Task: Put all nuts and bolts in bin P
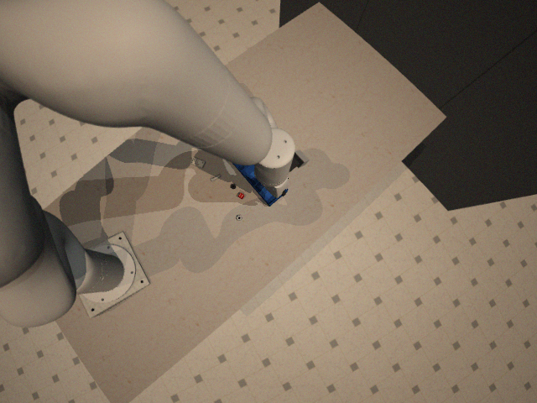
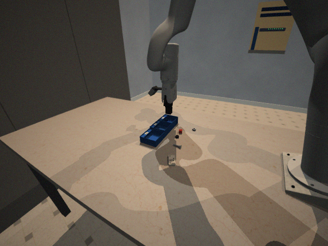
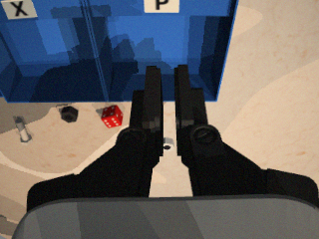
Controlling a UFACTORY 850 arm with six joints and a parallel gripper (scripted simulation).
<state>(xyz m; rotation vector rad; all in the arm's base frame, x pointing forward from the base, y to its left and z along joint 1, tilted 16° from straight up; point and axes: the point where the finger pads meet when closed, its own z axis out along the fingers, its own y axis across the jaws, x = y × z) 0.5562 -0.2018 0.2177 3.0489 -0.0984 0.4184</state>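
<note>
Now: hand 90 mm to the right of the blue bin, 70 mm above it and 10 mm short of it. The rest, counted from my hand: grey nut 150 mm behind, 80 mm below, 20 mm to the left; red die 80 mm below, 80 mm behind, 70 mm to the left; black nut 110 mm to the left, 80 mm below, 80 mm behind.
</note>
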